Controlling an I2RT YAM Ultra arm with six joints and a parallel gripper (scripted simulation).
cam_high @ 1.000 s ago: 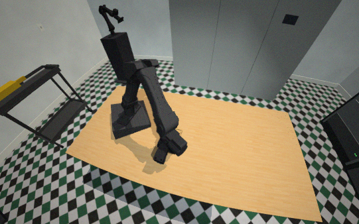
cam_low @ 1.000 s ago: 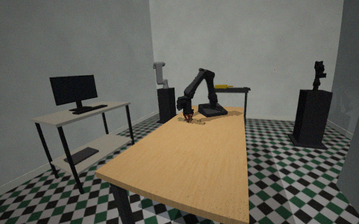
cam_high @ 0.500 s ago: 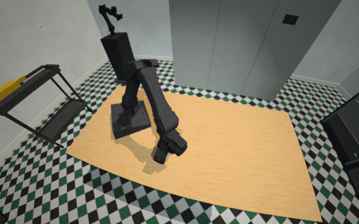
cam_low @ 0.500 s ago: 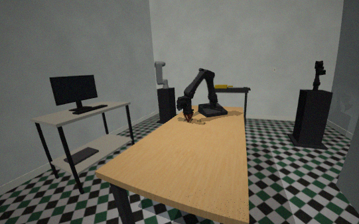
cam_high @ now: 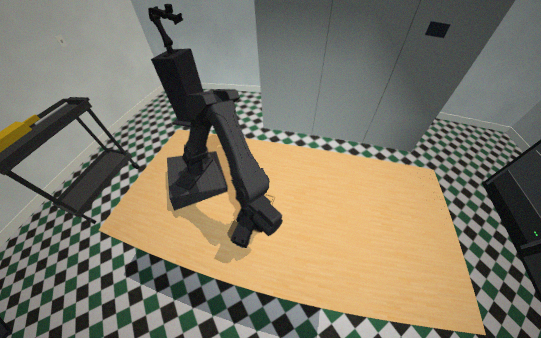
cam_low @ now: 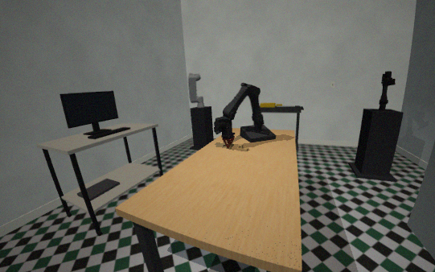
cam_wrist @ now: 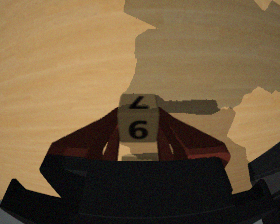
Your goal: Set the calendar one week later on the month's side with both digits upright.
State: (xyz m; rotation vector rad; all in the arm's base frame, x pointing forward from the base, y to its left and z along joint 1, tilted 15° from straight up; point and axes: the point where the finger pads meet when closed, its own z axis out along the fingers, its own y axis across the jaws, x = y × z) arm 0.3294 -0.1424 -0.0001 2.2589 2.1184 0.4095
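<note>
Right now the wooden tray is 11 cm to the left of my hand and 1 cm below it. Round my hand: wooden cube right at my hand.
</note>
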